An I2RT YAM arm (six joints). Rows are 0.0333 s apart.
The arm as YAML. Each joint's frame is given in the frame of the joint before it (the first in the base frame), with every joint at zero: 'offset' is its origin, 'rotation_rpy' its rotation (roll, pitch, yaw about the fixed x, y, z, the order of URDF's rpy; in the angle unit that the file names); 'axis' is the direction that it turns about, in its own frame. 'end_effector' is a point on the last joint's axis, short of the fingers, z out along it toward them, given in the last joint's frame.
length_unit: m
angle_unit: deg
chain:
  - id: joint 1
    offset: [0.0, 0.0, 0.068]
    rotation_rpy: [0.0, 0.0, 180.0]
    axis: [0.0, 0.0, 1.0]
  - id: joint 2
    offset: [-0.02, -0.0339, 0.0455]
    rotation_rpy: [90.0, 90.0, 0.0]
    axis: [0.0, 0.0, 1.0]
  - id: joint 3
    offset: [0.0, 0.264, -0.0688]
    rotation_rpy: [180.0, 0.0, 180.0]
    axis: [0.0, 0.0, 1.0]
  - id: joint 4
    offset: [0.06, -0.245, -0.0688]
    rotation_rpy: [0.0, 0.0, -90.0]
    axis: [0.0, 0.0, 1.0]
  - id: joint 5
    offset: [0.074, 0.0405, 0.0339]
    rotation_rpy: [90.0, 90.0, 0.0]
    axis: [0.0, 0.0, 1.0]
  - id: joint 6
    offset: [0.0, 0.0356, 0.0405]
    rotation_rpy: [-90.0, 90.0, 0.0]
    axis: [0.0, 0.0, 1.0]
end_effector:
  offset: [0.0, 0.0, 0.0]
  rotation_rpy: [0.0, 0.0, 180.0]
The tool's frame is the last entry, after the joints.
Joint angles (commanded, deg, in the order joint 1, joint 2, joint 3, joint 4, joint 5, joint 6), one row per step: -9.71 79.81 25.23 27.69 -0.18 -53.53; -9.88 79.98 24.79 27.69 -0.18 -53.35; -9.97 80.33 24.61 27.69 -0.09 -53.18; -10.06 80.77 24.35 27.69 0.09 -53.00; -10.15 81.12 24.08 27.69 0.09 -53.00; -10.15 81.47 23.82 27.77 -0.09 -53.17; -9.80 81.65 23.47 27.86 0.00 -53.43; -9.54 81.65 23.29 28.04 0.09 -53.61; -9.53 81.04 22.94 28.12 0.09 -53.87; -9.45 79.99 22.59 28.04 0.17 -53.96; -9.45 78.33 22.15 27.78 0.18 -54.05; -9.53 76.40 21.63 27.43 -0.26 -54.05; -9.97 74.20 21.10 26.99 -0.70 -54.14; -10.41 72.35 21.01 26.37 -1.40 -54.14; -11.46 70.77 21.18 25.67 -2.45 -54.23
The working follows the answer.
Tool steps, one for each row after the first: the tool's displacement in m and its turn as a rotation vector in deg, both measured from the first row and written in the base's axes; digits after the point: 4 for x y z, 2 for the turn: -0.0016 -0.0005 -0.0029 0.26 0.57 -0.25; -0.0021 -0.0009 -0.0053 0.46 1.08 -0.50; -0.0029 -0.0013 -0.0084 0.65 1.75 -0.84; -0.0038 -0.0015 -0.0112 0.76 2.36 -0.93; -0.0046 -0.0013 -0.0138 0.79 2.90 -0.69; -0.0055 0.0004 -0.0161 0.58 3.38 -0.30; -0.0059 0.0016 -0.0166 0.38 3.42 -0.03; -0.0075 0.0019 -0.0157 0.09 3.12 0.10; -0.0095 0.0026 -0.0132 -0.13 2.53 0.15; -0.0124 0.0030 -0.0091 -0.37 1.59 0.18; -0.0159 0.0036 -0.0046 -0.35 0.51 0.49; -0.0202 0.0027 0.0005 -0.44 -0.72 0.48; -0.0228 0.0017 0.0061 -0.35 -1.90 0.66; -0.0249 -0.0017 0.0118 -0.21 -3.00 0.60
Tool pose at each row, in the base's axes (x y z in m, rotation vector in deg; rounded; the steps above come from the unrounded poses): 0.2582 -0.0441 0.1589 -45.23 112.14 -38.77; 0.2566 -0.0446 0.1560 -45.11 112.84 -38.49; 0.2561 -0.0450 0.1536 -45.00 113.46 -38.30; 0.2553 -0.0453 0.1505 -44.89 114.28 -38.11; 0.2544 -0.0456 0.1477 -45.03 114.90 -37.88; 0.2536 -0.0454 0.1451 -45.49 115.26 -37.56; 0.2527 -0.0436 0.1428 -46.21 115.45 -37.39; 0.2523 -0.0425 0.1423 -46.61 115.30 -37.44; 0.2507 -0.0421 0.1432 -46.76 114.91 -37.74; 0.2487 -0.0415 0.1457 -46.66 114.31 -38.10; 0.2458 -0.0410 0.1498 -46.39 113.41 -38.60; 0.2423 -0.0405 0.1542 -46.14 112.28 -38.69; 0.2380 -0.0414 0.1594 -45.60 111.16 -39.14; 0.2354 -0.0424 0.1650 -45.15 110.02 -39.25; 0.2333 -0.0457 0.1707 -44.48 109.09 -39.44

